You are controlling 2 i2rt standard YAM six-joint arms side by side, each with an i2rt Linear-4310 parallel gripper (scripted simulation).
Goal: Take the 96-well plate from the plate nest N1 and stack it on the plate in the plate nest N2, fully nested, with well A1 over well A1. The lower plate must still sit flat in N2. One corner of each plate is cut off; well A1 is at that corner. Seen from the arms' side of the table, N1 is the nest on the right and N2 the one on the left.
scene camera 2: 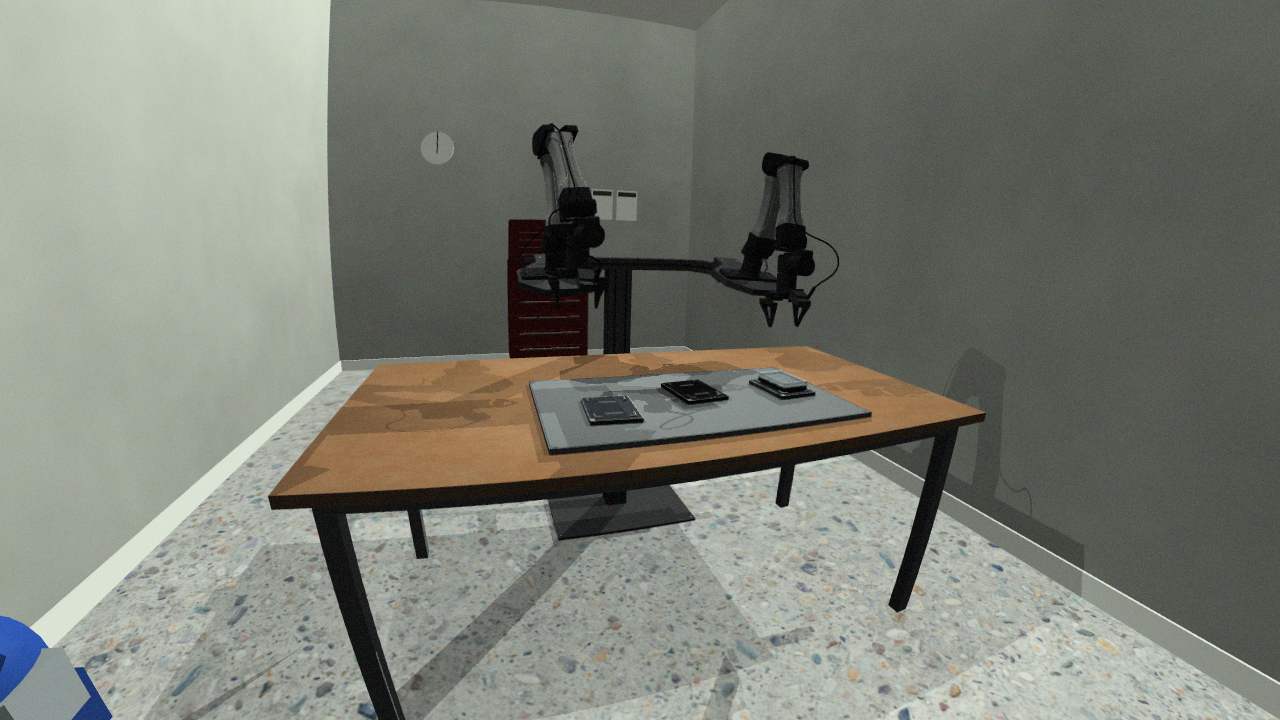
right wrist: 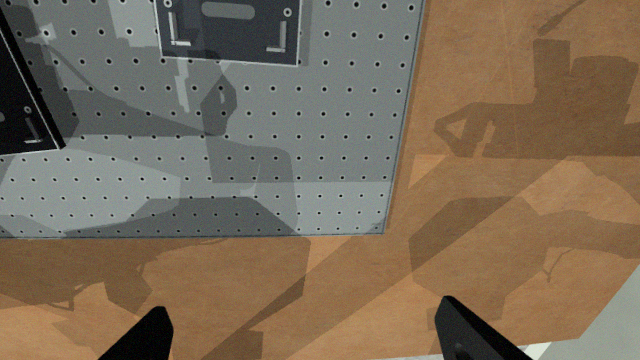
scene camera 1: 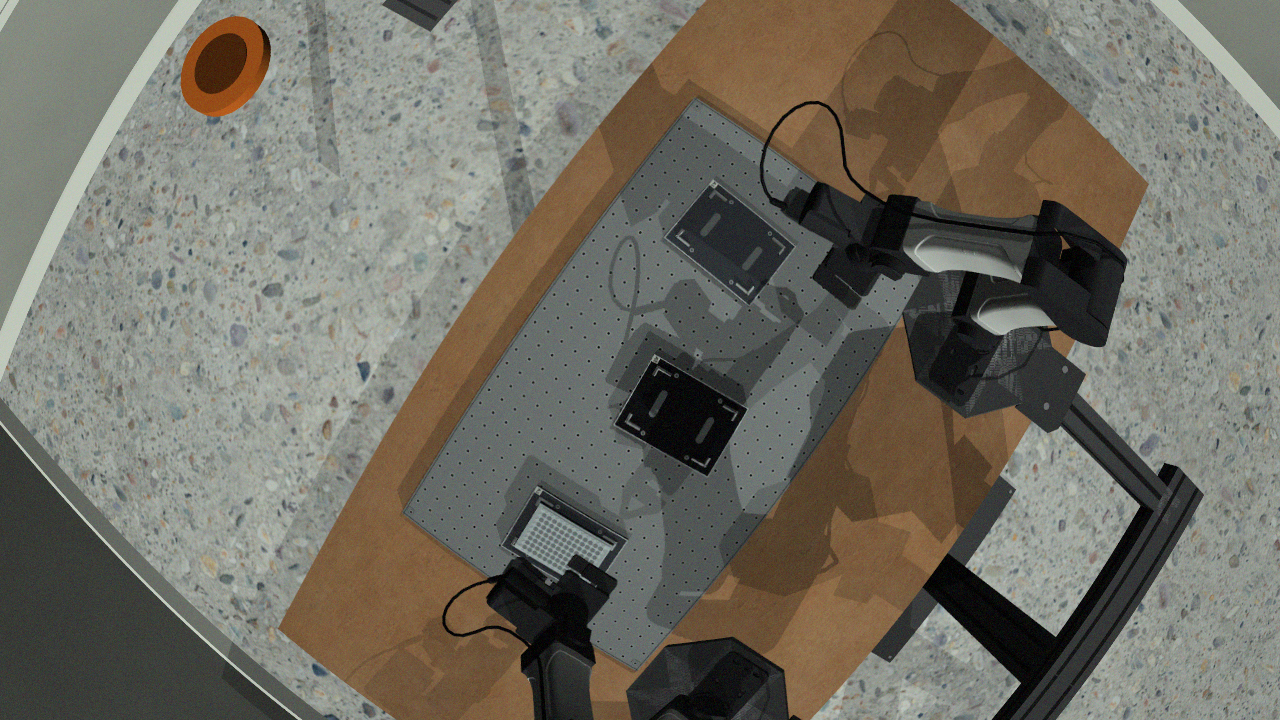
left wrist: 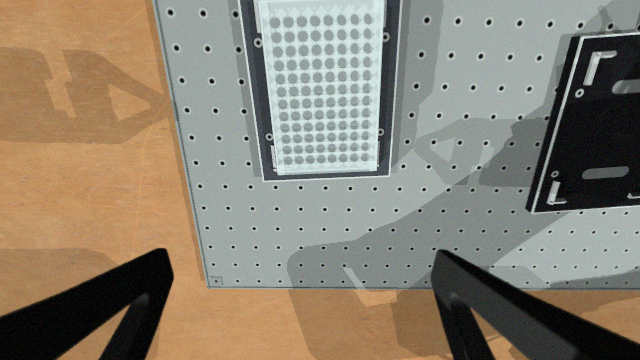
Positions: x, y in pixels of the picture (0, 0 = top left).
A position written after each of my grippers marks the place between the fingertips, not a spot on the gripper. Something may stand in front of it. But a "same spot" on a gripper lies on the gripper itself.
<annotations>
My left gripper shows in scene camera 2, in scene camera 1 (570, 590) and in the left wrist view; in the right wrist view it is out of frame. One and the same spot on my left gripper: (left wrist: 66, 318) is (scene camera 2: 801, 315).
</annotations>
